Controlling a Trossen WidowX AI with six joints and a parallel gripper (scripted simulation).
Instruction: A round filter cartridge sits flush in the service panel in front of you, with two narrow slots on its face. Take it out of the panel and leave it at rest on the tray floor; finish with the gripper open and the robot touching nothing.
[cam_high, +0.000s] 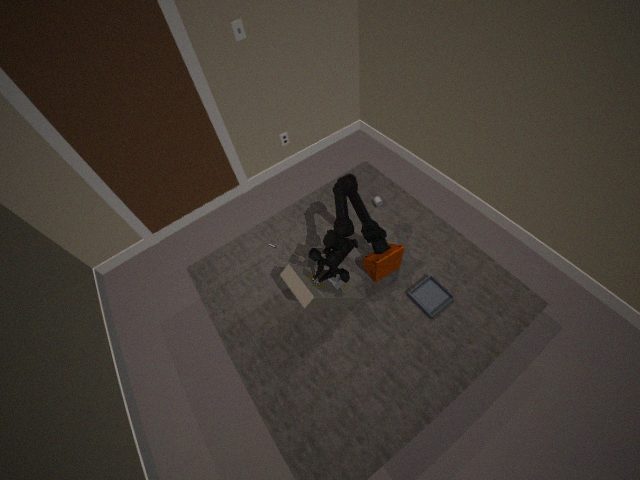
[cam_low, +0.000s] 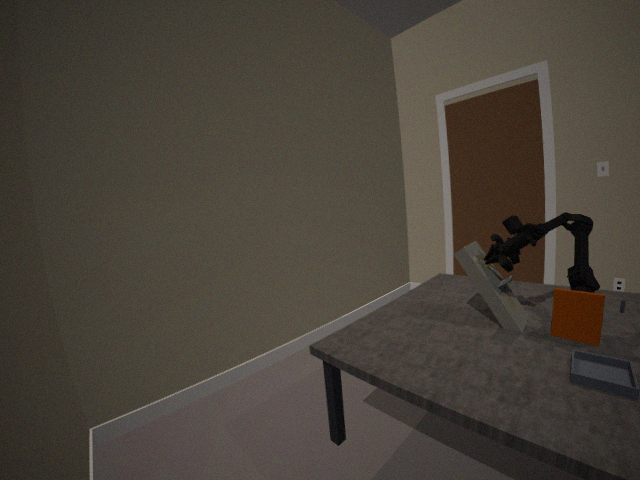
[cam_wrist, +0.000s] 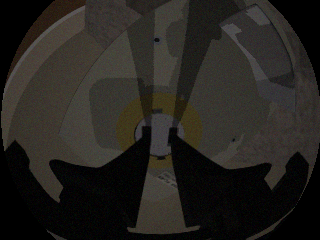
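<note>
The round filter cartridge is 20 mm ahead of my gripper tip and 10 mm below it. From my gripper tip the other things lie so: service panel 30 mm behind, 80 mm below; then grey tray 410 mm behind, 300 mm to the left, 250 mm below.
</note>
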